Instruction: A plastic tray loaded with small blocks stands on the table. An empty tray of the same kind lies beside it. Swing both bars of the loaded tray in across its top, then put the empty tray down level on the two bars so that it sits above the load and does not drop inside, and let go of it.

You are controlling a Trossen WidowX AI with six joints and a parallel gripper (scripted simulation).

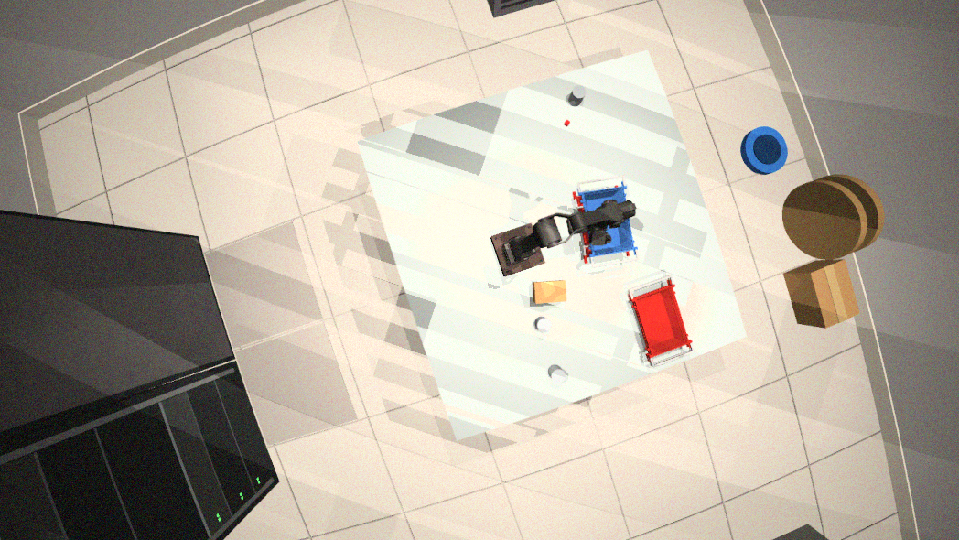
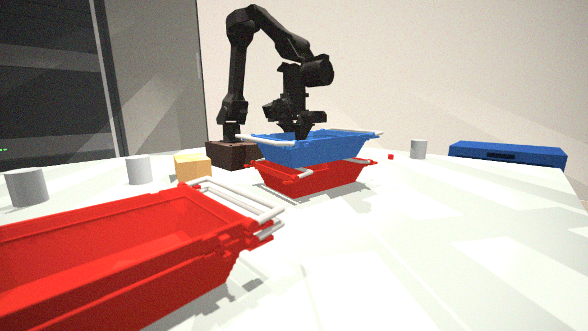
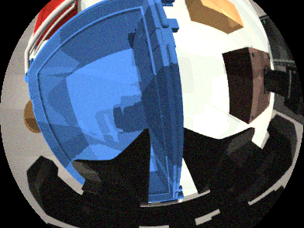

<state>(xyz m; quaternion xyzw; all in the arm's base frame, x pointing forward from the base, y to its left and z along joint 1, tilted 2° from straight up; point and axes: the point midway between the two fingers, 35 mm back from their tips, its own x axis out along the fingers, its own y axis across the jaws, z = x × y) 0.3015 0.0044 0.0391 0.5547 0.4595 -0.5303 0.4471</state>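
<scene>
My gripper tip is 70 mm short of the blue tray, 30 mm below it and 10 mm to the left of it. From my gripper tip the other things lie so: tan block: 210 mm behind, 190 mm to the right, 50 mm below; then red cube: 430 mm to the left, 100 mm ahead, 70 mm below.
</scene>
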